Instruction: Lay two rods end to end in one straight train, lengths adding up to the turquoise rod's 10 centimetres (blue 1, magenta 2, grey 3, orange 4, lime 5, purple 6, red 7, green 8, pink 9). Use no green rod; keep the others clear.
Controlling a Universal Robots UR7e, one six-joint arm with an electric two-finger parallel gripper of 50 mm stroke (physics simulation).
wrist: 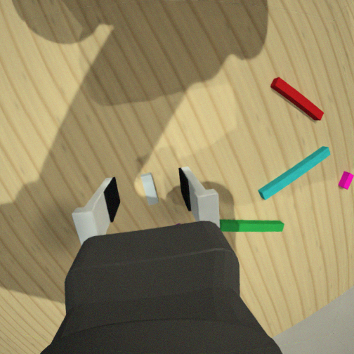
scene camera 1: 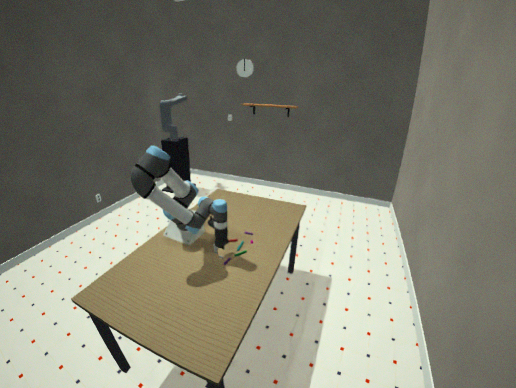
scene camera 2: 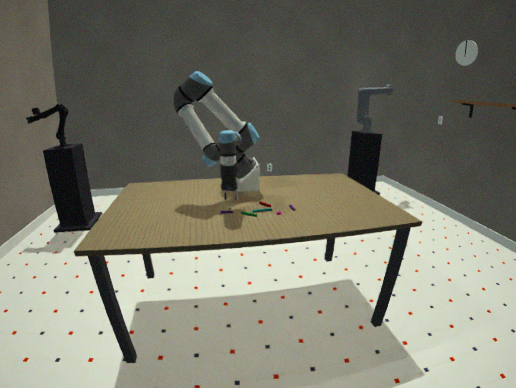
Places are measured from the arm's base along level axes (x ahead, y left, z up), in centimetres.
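Pixels of known places: gripper, fingertip midpoint: [scene camera 1: 219, 250] [scene camera 2: 230, 199]; arm's base, link origin: [scene camera 2: 246, 170].
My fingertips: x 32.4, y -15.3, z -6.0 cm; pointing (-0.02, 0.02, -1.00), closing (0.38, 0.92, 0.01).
For each thing: its top centre in the pictures, then the offset to it from my fingertips. Level surfaces: height alone.
- short grey rod, top centre: [scene camera 2: 230, 206] dx +1.3, dy -0.7, dz -3.4 cm
- red rod, top centre: [scene camera 2: 265, 203] [scene camera 1: 232, 240] dx +0.9, dy +17.7, dz -3.4 cm
- turquoise rod, top centre: [scene camera 2: 262, 209] [scene camera 1: 240, 245] dx +8.1, dy +14.3, dz -3.4 cm
- magenta rod, top centre: [scene camera 2: 279, 212] [scene camera 1: 251, 241] dx +13.6, dy +21.2, dz -3.4 cm
- green rod, top centre: [scene camera 2: 248, 213] [scene camera 1: 240, 252] dx +11.2, dy +6.8, dz -3.4 cm
- wooden table, surface height: dz -4.4 cm
My gripper [scene camera 1: 218, 251] [scene camera 2: 231, 196] [wrist: 148, 185] is open and empty, above the table. The short grey rod [scene camera 2: 230, 208] [wrist: 150, 188] lies on the table, in the gap between the fingers as seen in the wrist view. The red rod [scene camera 1: 232, 240] [scene camera 2: 265, 204] [wrist: 297, 99] and turquoise rod [scene camera 1: 240, 246] [scene camera 2: 262, 210] [wrist: 295, 173] lie apart, to the right in the wrist view. One purple rod [scene camera 1: 227, 261] [scene camera 2: 226, 212] lies near the grey rod; another purple rod [scene camera 1: 248, 233] [scene camera 2: 292, 207] lies beyond the magenta rod [scene camera 1: 251, 242] [scene camera 2: 279, 213] [wrist: 346, 180].
The green rod [scene camera 1: 241, 253] [scene camera 2: 249, 214] [wrist: 252, 226] lies close to the turquoise rod, its left end hidden by the right finger in the wrist view. The wooden table [scene camera 1: 165, 305] [scene camera 2: 165, 232] carries the rods. Two black pedestals [scene camera 2: 67, 185] [scene camera 2: 365, 160] with other arms stand behind it.
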